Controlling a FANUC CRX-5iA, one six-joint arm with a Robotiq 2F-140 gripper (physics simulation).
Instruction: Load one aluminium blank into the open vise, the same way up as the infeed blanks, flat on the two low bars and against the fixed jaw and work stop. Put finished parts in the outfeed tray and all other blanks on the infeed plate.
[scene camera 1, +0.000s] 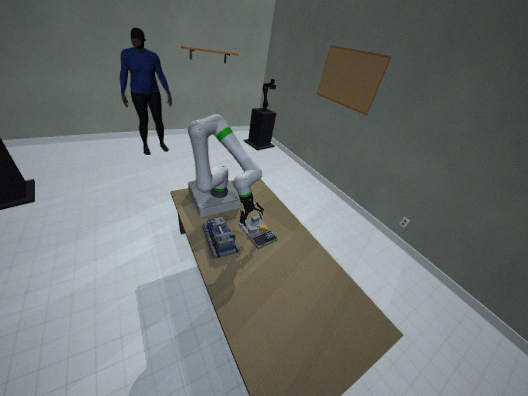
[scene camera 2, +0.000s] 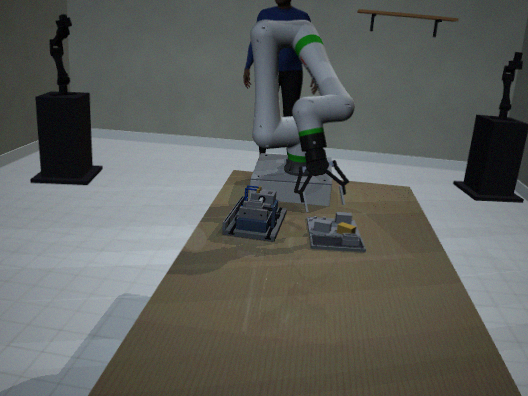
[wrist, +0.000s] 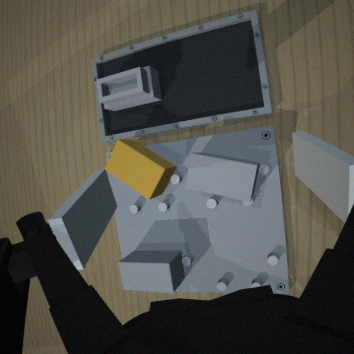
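My gripper is open and empty, its fingers spread above the infeed plate. On the plate, one grey blank sits slightly turned among the pins. Another grey blank is by the plate's robot-side edge. A yellow block lies askew at a tray-side corner. A grey part with a rectangular pocket is at one end of the dark outfeed tray. The vise is beside the plate; its inside is too small to judge.
The wooden table carries the robot's grey base behind the vise and plate. A blue and yellow fitting stands at the back of the vise. A person stands behind the robot.
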